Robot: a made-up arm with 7 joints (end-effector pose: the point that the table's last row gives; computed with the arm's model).
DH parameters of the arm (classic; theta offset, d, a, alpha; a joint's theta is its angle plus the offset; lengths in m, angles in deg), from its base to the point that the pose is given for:
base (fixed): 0 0 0 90
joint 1: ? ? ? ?
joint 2: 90 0 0 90
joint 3: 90 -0.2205 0 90
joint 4: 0 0 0 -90
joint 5: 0 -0.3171 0 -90
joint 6: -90 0 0 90
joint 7: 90 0 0 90
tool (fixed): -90 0 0 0
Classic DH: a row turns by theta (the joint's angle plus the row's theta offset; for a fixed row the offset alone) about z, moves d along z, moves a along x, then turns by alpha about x.
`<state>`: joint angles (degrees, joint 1 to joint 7).
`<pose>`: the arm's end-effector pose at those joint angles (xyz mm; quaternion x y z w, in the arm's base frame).
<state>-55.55 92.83 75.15 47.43 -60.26 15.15 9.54</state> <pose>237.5 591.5 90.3 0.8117 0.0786 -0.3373 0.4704</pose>
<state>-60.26 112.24 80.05 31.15 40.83 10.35 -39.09</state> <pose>305.6 562.3 141.9 0.6959 -0.5247 0.2345 0.4307</pose>
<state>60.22 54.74 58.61 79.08 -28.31 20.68 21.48</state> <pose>32.8 550.7 168.1 0.5190 -0.7015 0.3238 0.3656</pose>
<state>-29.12 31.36 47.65 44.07 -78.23 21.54 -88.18</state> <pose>-15.2 540.7 -332.6 0.9042 -0.0483 -0.3961 0.1523</pose>
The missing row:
joint 1: 90 -0.1682 0 90
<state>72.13 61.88 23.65 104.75 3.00 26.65 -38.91</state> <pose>45.6 349.4 280.4 -0.5013 0.7559 -0.4177 0.0537</pose>
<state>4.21 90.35 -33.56 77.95 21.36 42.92 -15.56</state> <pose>270.2 455.9 -150.2 0.6030 -0.1043 -0.2671 0.7444</pose>
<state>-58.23 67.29 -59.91 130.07 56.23 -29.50 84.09</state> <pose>-106.0 102.2 -208.7 -0.9298 -0.1936 -0.0638 0.3065</pose>
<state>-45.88 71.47 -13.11 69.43 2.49 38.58 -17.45</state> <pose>79.7 461.5 -325.5 0.5069 0.1054 -0.4380 0.7349</pose>
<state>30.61 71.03 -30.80 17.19 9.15 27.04 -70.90</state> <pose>179.0 647.6 -144.5 0.9397 0.0018 0.0577 0.3370</pose>
